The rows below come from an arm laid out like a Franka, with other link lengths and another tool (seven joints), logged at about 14 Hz.
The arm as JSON. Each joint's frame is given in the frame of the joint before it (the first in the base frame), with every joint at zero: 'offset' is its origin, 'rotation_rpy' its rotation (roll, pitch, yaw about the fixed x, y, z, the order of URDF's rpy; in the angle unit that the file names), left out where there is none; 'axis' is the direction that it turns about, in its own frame. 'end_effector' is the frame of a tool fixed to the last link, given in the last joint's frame.
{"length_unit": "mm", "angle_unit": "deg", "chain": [
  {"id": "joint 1", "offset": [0.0, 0.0, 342.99], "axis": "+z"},
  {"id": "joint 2", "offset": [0.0, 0.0, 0.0], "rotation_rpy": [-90.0, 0.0, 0.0], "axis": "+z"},
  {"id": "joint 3", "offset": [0.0, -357.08, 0.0], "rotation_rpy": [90.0, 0.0, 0.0], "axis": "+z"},
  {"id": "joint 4", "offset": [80.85, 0.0, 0.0], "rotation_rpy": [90.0, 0.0, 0.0], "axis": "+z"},
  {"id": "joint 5", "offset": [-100.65, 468.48, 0.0], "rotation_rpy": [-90.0, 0.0, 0.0], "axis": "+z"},
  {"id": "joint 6", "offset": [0.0, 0.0, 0.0], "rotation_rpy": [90.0, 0.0, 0.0], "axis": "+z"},
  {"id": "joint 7", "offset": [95.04, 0.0, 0.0], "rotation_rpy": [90.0, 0.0, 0.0], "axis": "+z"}
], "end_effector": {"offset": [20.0, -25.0, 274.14], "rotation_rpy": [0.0, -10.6, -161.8]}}
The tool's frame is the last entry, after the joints.
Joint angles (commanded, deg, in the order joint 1, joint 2, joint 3, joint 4, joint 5, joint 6, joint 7), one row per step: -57.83, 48.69, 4.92, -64.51, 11.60, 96.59, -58.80; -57.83, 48.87, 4.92, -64.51, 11.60, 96.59, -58.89; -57.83, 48.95, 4.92, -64.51, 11.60, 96.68, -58.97; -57.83, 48.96, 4.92, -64.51, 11.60, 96.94, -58.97; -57.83, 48.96, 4.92, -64.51, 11.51, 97.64, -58.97; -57.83, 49.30, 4.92, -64.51, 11.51, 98.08, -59.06; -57.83, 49.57, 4.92, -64.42, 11.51, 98.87, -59.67; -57.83, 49.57, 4.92, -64.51, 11.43, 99.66, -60.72; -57.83, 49.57, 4.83, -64.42, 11.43, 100.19, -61.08; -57.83, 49.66, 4.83, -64.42, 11.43, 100.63, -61.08; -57.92, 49.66, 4.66, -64.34, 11.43, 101.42, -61.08; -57.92, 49.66, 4.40, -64.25, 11.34, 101.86, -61.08; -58.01, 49.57, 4.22, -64.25, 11.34, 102.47, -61.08
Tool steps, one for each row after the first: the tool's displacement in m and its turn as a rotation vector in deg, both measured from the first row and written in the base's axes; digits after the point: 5 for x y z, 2 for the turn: -0.00035, 0.00053, -0.00248, 0.15, 0.06, 0.08; -0.00030, 0.00039, -0.00358, 0.14, 0.03, 0.13; 0.00035, -0.00070, -0.00372, -0.07, -0.09, 0.07; 0.00179, -0.00390, -0.00385, -0.71, -0.37, -0.07; 0.00226, -0.00480, -0.00855, -0.79, -0.44, -0.09; 0.00379, -0.00774, -0.01144, -1.33, -0.96, 0.28; 0.00470, -0.01047, -0.01214, -2.03, -1.62, 1.10; 0.00534, -0.01384, -0.01142, -2.61, -1.99, 1.25; 0.00627, -0.01548, -0.01260, -2.90, -2.15, 1.14; 0.00596, -0.02150, -0.01200, -3.71, -2.46, 0.75; 0.00460, -0.02606, -0.01168, -4.31, -2.48, 0.52; 0.00359, -0.03119, -0.01047, -4.98, -2.70, 0.17
